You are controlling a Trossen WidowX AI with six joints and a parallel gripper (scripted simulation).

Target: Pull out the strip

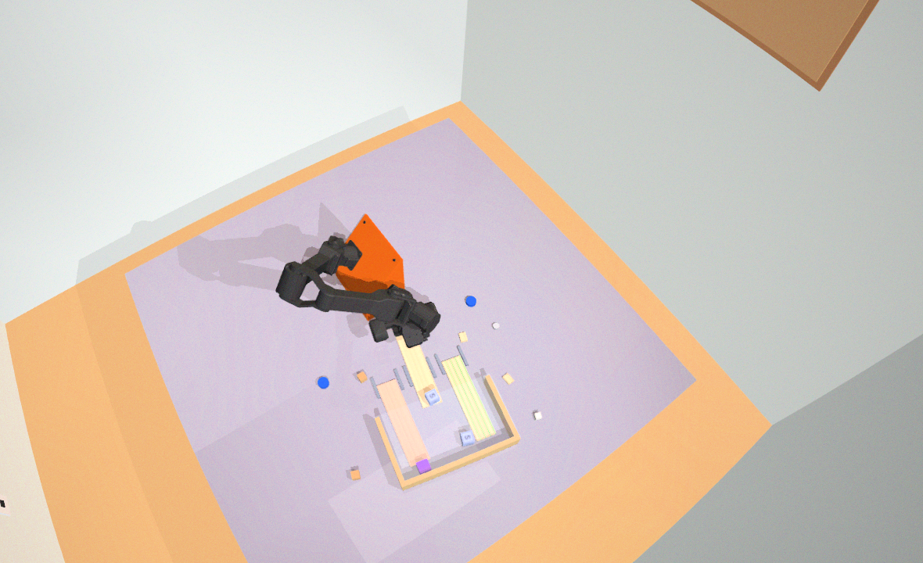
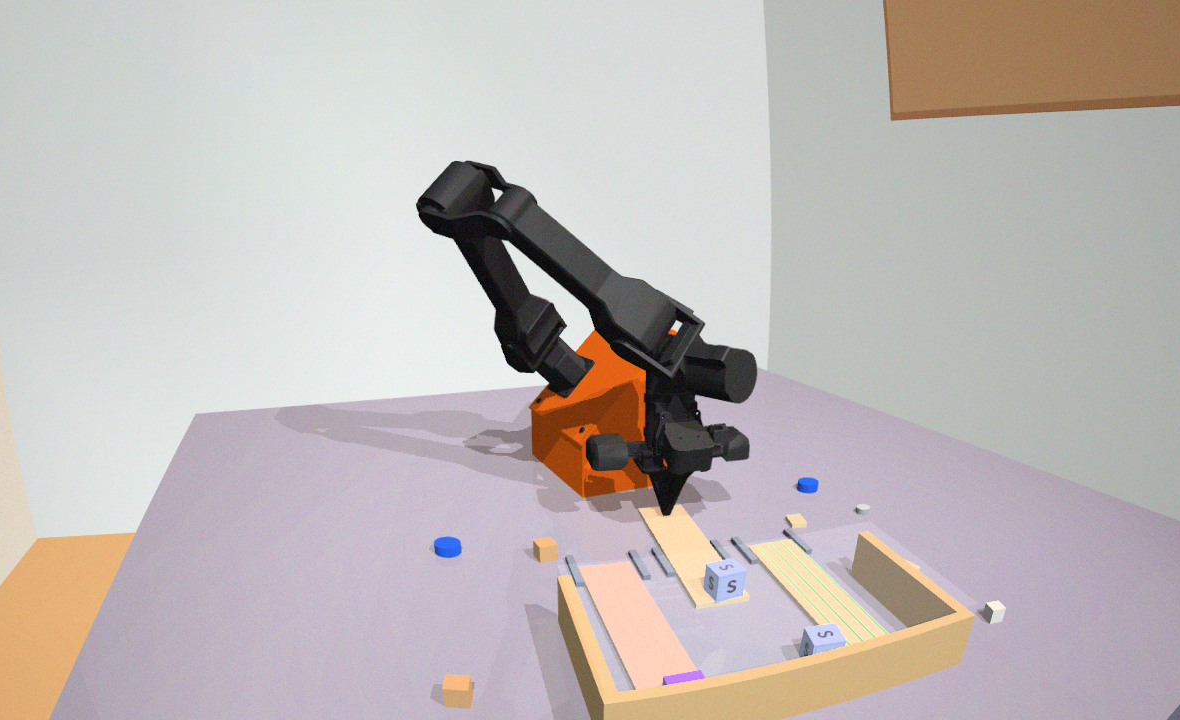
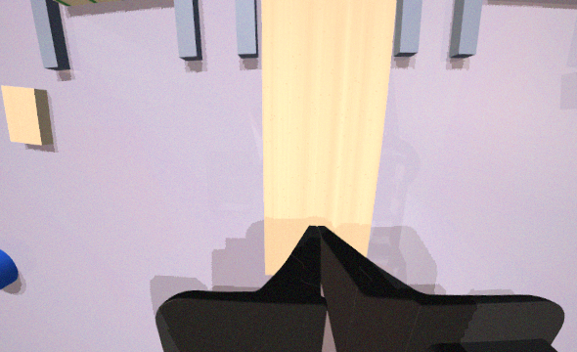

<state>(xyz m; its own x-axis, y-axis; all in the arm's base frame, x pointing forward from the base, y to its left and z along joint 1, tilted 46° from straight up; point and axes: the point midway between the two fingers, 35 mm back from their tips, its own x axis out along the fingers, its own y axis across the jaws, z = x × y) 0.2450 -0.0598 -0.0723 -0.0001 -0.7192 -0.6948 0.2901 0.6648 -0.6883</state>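
My gripper tip is now 90 mm short of the tan strip and 30 mm to the left of it.
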